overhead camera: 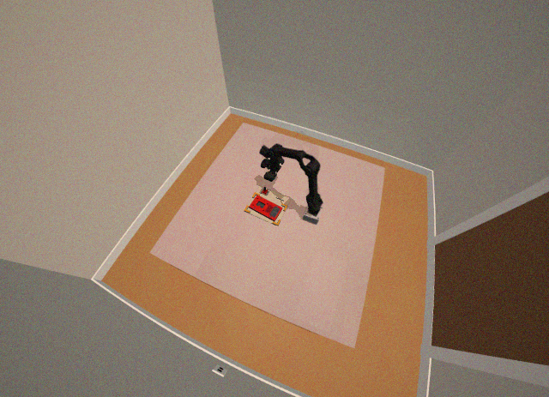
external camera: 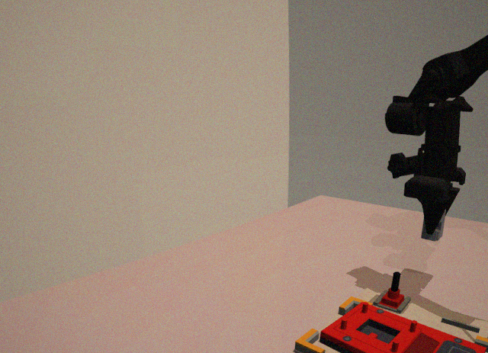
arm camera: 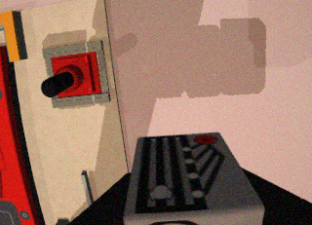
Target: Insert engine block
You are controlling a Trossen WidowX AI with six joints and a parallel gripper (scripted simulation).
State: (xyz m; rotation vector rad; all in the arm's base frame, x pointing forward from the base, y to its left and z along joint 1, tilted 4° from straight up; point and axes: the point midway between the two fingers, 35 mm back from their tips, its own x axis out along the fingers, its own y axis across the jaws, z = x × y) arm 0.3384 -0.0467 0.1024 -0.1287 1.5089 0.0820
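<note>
My gripper tip is 20 mm short of the black upright peg, 80 mm to the right of it and 80 mm above it. Also, from my gripper tip: grey engine block: 10 mm above.
</note>
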